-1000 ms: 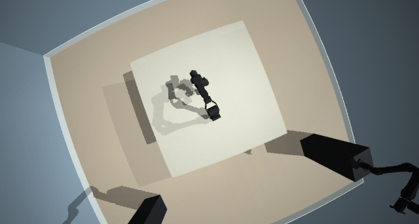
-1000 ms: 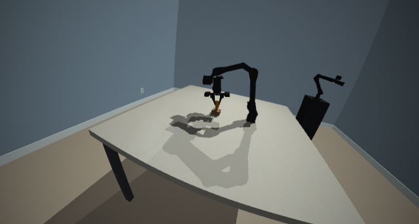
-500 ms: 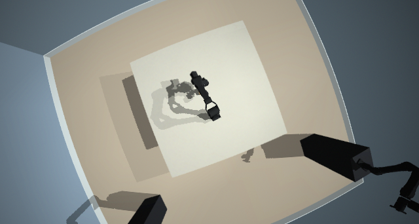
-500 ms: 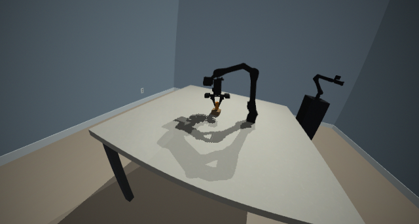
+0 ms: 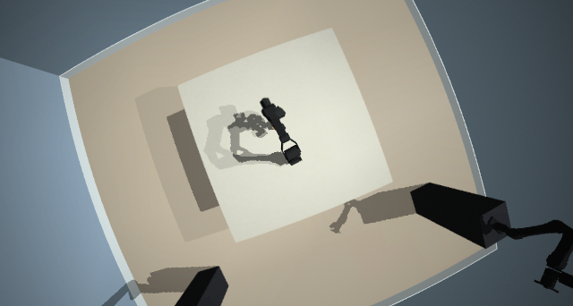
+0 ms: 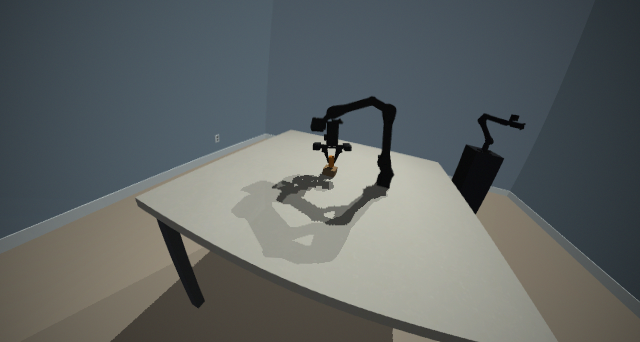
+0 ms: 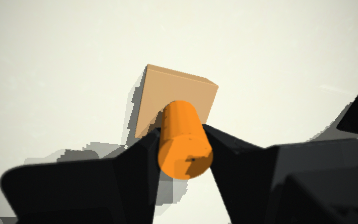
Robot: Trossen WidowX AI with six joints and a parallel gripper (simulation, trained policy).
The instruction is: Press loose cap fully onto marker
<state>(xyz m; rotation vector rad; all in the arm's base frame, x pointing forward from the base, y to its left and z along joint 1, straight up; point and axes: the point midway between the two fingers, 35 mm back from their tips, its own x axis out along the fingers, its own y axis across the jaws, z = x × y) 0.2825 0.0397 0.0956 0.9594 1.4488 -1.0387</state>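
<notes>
The orange cap is 10 mm above my gripper tip. From my gripper tip the other things lie so: tan holder block: 40 mm below.
</notes>
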